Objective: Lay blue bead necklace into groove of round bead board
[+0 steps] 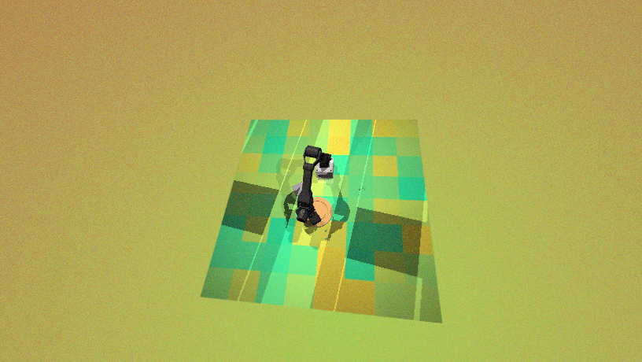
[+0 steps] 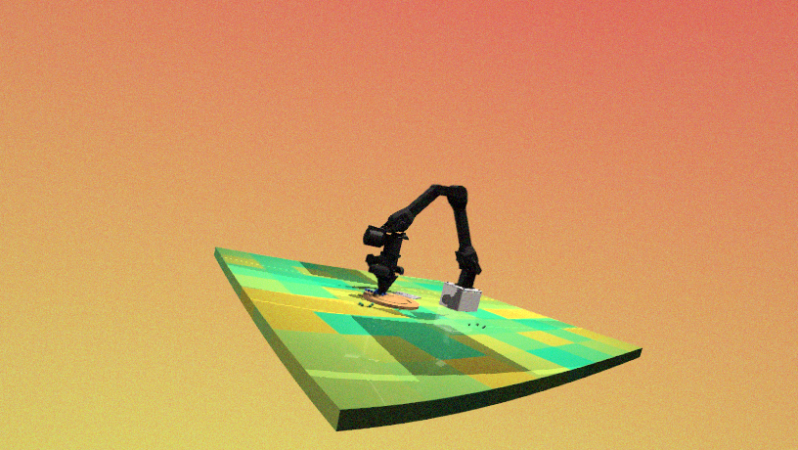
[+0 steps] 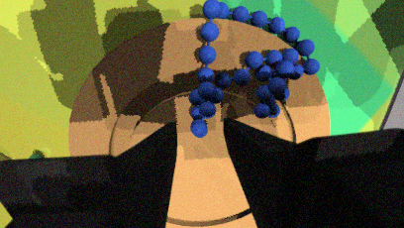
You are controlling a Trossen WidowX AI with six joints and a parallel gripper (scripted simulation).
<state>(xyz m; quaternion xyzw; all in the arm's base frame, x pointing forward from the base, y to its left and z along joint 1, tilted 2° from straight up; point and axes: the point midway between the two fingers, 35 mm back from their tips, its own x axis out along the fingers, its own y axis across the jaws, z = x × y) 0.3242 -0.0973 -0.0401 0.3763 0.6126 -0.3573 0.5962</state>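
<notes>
Now: the round bead board 30 mm to the left of my gripper tip, 20 mm behind it and 10 mm below it. From my gripper tip the other things lie so: flat grey piece (200 mm behind, 70 mm to the right, 20 mm below).
</notes>
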